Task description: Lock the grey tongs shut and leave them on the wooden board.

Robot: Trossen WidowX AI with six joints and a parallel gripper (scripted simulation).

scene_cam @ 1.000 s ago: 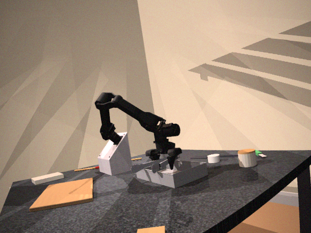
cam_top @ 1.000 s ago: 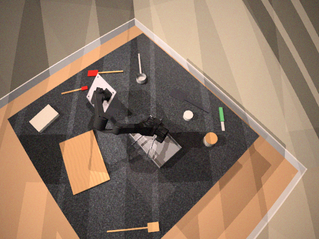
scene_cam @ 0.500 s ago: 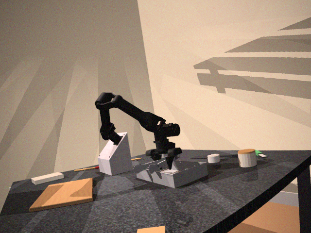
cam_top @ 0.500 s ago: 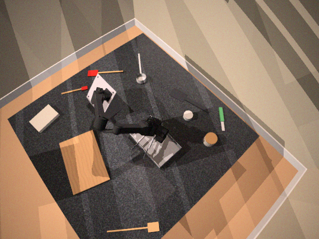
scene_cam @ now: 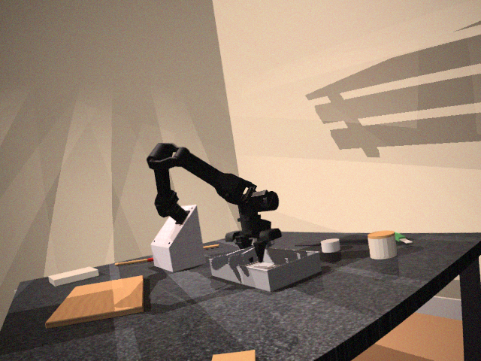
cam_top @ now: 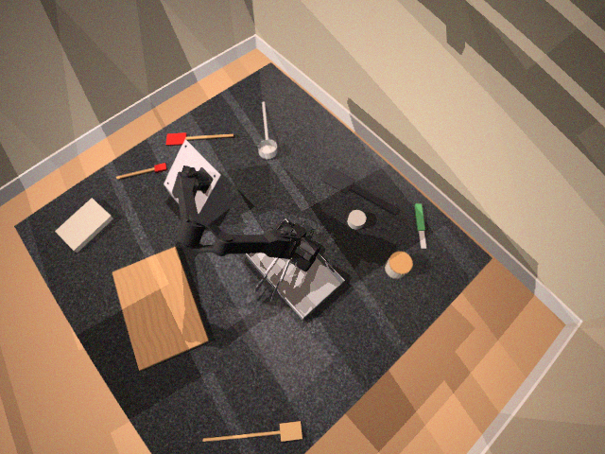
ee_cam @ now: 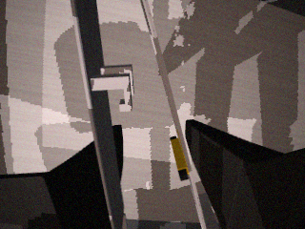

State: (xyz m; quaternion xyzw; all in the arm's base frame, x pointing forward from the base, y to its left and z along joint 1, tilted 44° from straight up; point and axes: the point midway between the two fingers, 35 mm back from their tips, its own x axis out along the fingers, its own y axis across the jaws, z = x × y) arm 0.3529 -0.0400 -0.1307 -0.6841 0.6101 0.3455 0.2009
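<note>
Right now my gripper tip is 40 mm short of the grey roasting tin and 10 mm to the left of it. Round my gripper tip: white puck: 60 mm ahead, 290 mm to the left, 10 mm below; cork-lidded jar: 280 mm ahead, 260 mm to the left; yellow lock piece: 10 mm to the left, 40 mm above.
</note>
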